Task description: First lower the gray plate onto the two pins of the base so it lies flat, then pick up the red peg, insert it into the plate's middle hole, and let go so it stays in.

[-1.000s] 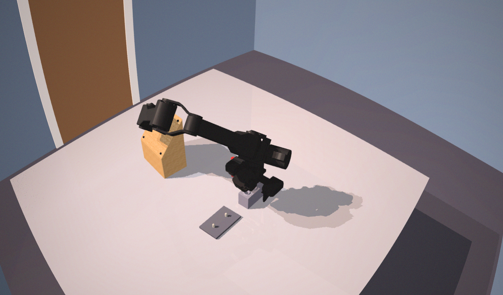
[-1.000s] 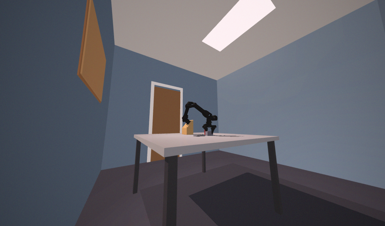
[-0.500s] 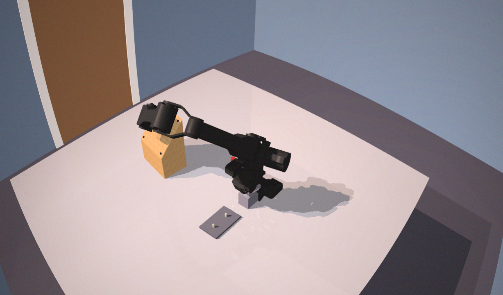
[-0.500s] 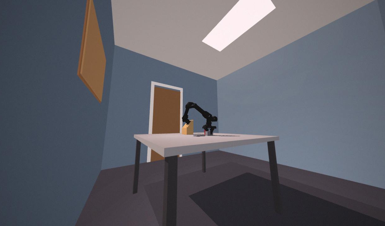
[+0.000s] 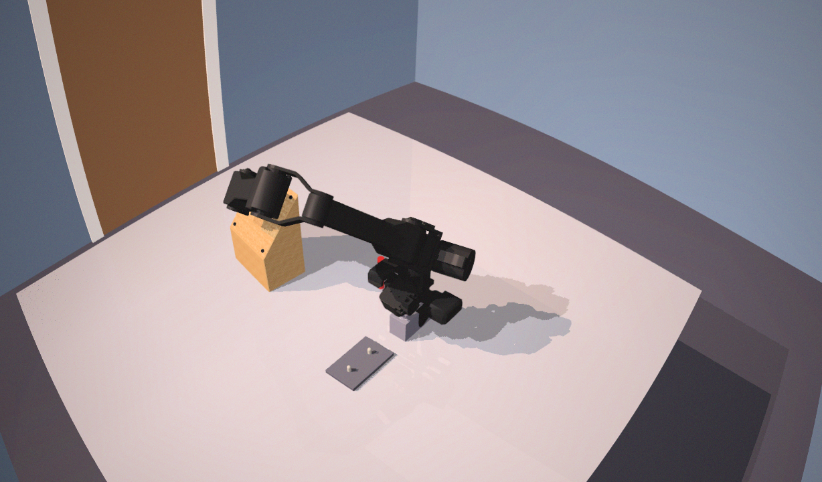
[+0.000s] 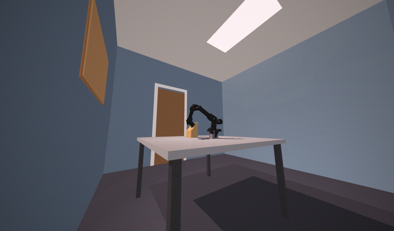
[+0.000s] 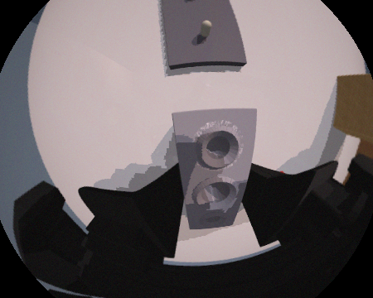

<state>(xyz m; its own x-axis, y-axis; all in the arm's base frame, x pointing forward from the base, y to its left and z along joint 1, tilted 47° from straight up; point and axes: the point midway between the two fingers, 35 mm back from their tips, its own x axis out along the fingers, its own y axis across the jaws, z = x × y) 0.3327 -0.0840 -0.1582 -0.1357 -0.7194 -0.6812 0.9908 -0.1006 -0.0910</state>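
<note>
My gripper tip is now 1 cm past the dark gray base and 15 cm to the left of it. The rest, counted from my gripper tip: red peg: 12 cm behind, 4 cm to the left, 3 cm above; then gray plate: 3 cm above.
</note>
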